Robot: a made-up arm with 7 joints. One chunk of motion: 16 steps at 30 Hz.
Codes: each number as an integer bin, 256 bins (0 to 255) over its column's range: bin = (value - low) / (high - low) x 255, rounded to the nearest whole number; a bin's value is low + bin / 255 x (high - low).
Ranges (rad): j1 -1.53..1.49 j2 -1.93..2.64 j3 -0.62..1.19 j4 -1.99..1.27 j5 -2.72..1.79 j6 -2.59..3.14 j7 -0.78..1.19
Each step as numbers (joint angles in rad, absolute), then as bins.
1 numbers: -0.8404 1.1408 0.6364 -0.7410 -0.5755 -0.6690 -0.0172
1 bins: 58 171 177 98 121 85 99
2 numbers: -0.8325 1.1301 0.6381 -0.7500 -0.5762 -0.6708 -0.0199
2 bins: 59 171 177 97 121 85 98
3 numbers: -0.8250 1.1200 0.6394 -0.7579 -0.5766 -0.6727 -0.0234
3 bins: 60 170 177 96 121 85 98
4 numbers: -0.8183 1.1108 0.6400 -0.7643 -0.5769 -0.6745 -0.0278
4 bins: 60 170 178 96 121 85 97
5 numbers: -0.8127 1.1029 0.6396 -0.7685 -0.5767 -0.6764 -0.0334
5 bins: 61 169 177 96 121 85 97
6 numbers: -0.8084 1.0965 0.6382 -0.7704 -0.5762 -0.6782 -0.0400
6 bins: 61 169 177 95 121 85 96
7 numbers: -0.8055 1.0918 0.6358 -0.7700 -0.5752 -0.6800 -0.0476
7 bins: 61 169 177 95 121 85 95
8 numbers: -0.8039 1.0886 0.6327 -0.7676 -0.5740 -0.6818 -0.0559
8 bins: 61 168 176 96 121 85 94
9 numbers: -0.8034 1.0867 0.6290 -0.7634 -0.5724 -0.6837 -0.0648
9 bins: 61 168 176 96 121 85 93
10 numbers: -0.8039 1.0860 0.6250 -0.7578 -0.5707 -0.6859 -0.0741
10 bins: 61 168 175 96 122 85 91
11 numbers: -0.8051 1.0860 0.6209 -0.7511 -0.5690 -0.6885 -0.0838
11 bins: 61 168 175 97 122 85 90
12 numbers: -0.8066 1.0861 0.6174 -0.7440 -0.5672 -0.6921 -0.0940
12 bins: 61 168 174 97 122 84 89
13 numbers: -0.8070 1.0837 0.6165 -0.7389 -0.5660 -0.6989 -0.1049
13 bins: 61 168 174 98 122 84 87
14 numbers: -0.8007 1.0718 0.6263 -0.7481 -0.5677 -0.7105 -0.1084
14 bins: 62 167 176 97 122 84 87
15 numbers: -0.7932 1.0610 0.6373 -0.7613 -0.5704 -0.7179 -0.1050
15 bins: 62 167 177 96 122 83 87
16 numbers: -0.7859 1.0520 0.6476 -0.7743 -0.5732 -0.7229 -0.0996
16 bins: 63 166 179 95 121 83 88
